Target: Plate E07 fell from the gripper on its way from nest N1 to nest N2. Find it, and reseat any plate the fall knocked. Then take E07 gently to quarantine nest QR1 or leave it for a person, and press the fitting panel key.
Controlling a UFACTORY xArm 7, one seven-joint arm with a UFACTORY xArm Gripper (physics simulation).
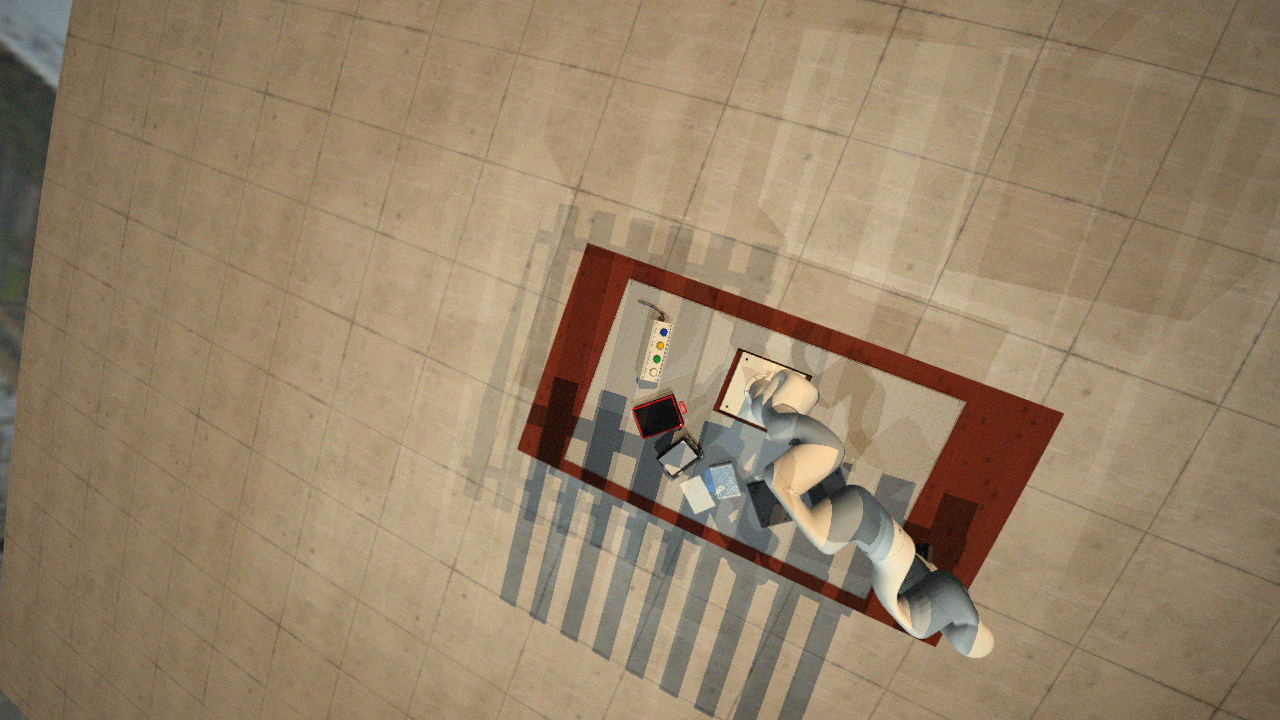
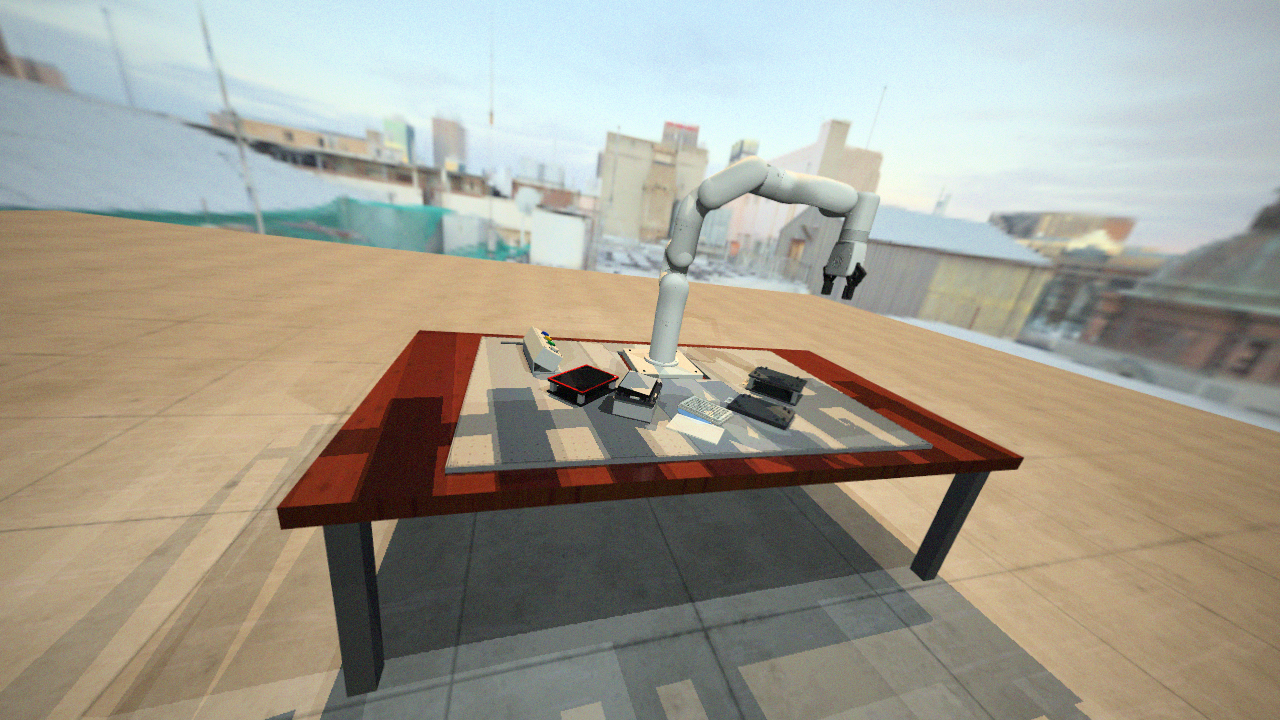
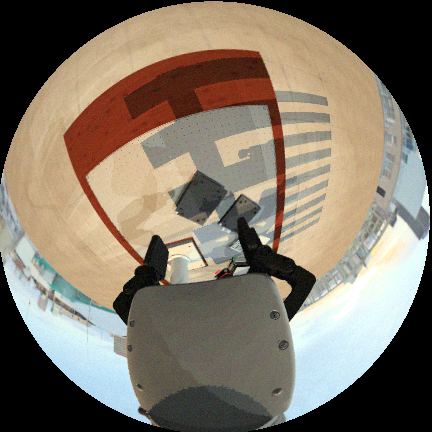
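Where they show: gripper, between the fingertips: (image 2: 835, 296) (image 3: 198, 236); arm's base, origin of its link: (image 2: 661, 360) (image 3: 178, 260).
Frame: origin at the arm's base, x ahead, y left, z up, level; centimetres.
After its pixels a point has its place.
Note:
My gripper (image 2: 839, 293) {x 16.5, y 46.9, z 31.9 cm} (image 3: 198, 236) {x 16.5, y 46.9, z 31.9 cm} is open and empty, high above the table's right side. A pale well plate (image 1: 725, 480) {x 35.3, y 7.0, z -0.5 cm} (image 2: 707, 409) {x 36.9, y 7.1, z 0.0 cm} lies low on the mat beside a white card; its label is too small to read. Two dark nests stand to its right: a lower one (image 1: 767, 503) {x 33.6, y 23.6, z 0.1 cm} (image 2: 760, 411) {x 35.2, y 23.0, z 0.0 cm} (image 3: 241, 212) {x 33.5, y 26.4, z 0.0 cm} and a taller one (image 2: 776, 383) {x 22.0, y 33.0, z 3.8 cm} (image 3: 201, 197) {x 17.6, y 37.6, z 3.9 cm} behind it. A red-rimmed black nest (image 1: 658, 416) {x 28.2, y -26.5, z 2.6 cm} (image 2: 583, 378) {x 29.4, y -26.9, z 2.6 cm} stands left of a grey unit (image 1: 679, 456) (image 2: 633, 408) with a pale, tilted top. Nest labels and E07's identity cannot be read. The key panel (image 1: 656, 351) {x 7.6, y -39.6, z 5.1 cm} (image 2: 540, 349) {x 18.5, y -40.2, z 5.9 cm} stands at back left.
The white card (image 1: 697, 494) {x 46.1, y 1.6, z -0.6 cm} (image 2: 696, 429) {x 47.1, y 1.6, z -0.6 cm} lies near the front edge of the grey mat (image 1: 930, 411) {x -23.9, y 49.2, z -1.4 cm} (image 2: 859, 432) {x 40.5, y 50.4, z -1.3 cm} (image 3: 110, 180) {x -17.7, y 49.6, z -1.4 cm}. The arm's base plate (image 1: 735, 394) {x 6.1, y -7.3, z -0.2 cm} (image 2: 684, 365) {x 3.1, y 7.9, z -0.1 cm} (image 3: 197, 258) {x 10.7, y -0.7, z -0.3 cm} is at the back. The raised arm (image 1: 836, 519) {x 8.9, y 12.4, z 65.6 cm} (image 2: 733, 181) {x 15.0, y 8.2, z 58.8 cm} spans the right side of the red-brown table (image 1: 1011, 429) {x -32.4, y 73.2, z -2.7 cm} (image 2: 375, 429) {x 53.4, y -67.8, z -2.7 cm} (image 3: 95, 132) {x -20.8, y 71.4, z -2.7 cm}.

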